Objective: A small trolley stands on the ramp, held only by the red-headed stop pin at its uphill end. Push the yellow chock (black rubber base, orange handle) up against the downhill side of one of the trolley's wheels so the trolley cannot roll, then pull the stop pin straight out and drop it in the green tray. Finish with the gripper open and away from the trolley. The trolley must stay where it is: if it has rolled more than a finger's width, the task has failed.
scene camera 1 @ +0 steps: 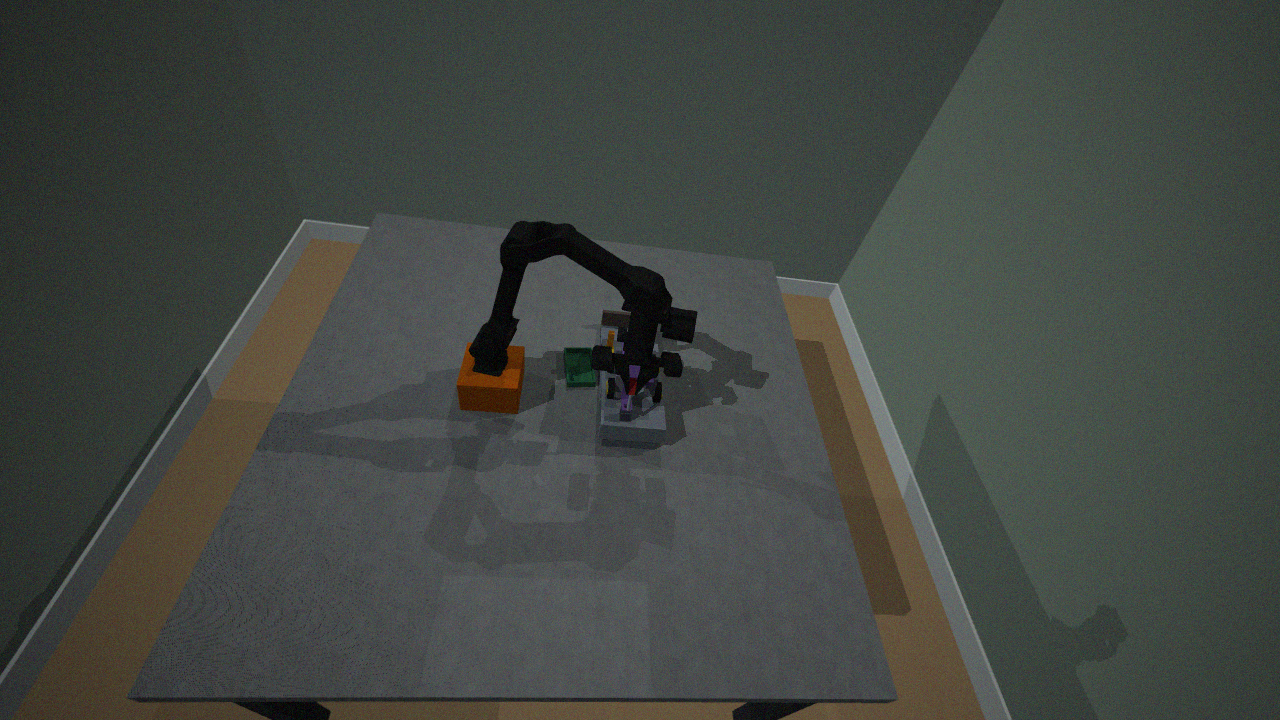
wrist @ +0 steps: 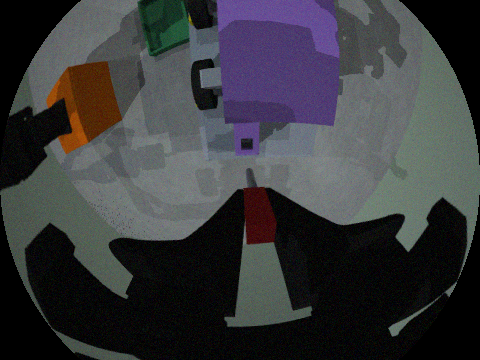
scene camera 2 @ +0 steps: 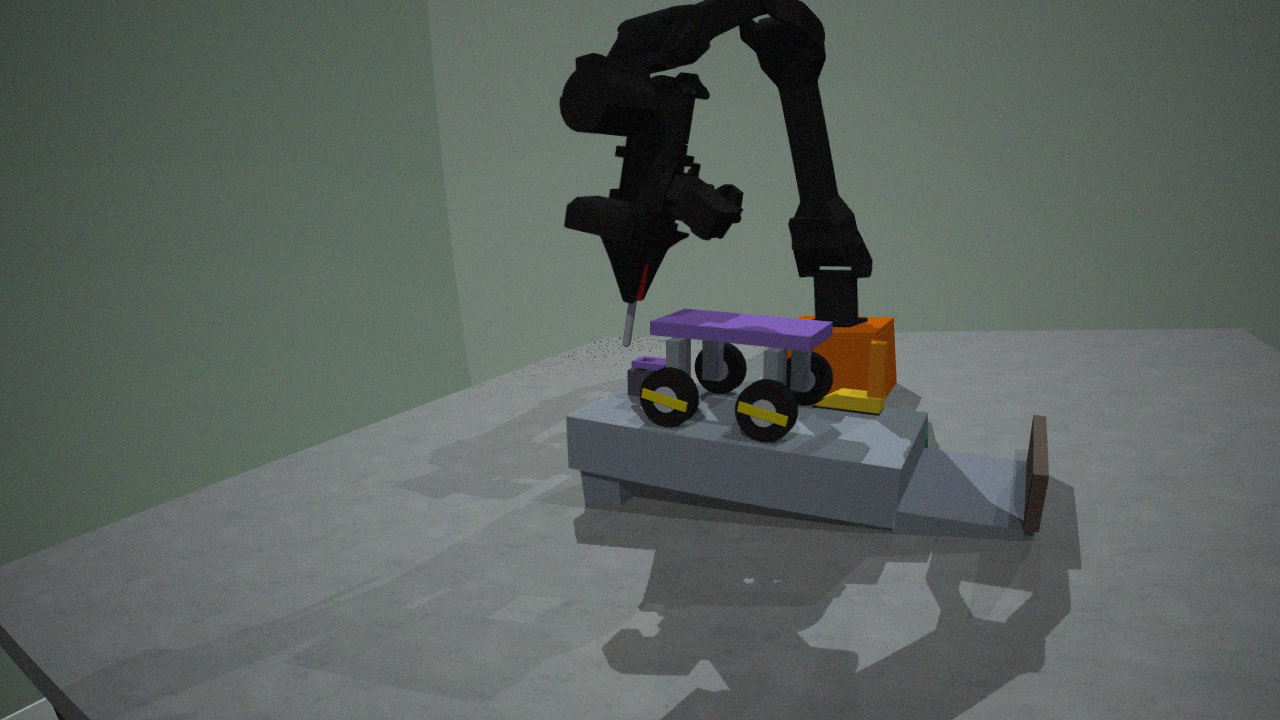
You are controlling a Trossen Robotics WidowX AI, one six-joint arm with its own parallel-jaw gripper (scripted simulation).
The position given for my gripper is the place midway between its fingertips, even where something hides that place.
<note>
My gripper point(scene camera 2: 632, 301) carries a red-headed stop pin point(wrist: 260, 223). Further things: a purple-decked trolley point(scene camera 2: 766, 410).
The purple-decked trolley is seen too in the wrist view point(wrist: 278, 68). My gripper is seen too in scene camera 1 point(scene camera 1: 631, 393) and in the wrist view point(wrist: 253, 194).
</note>
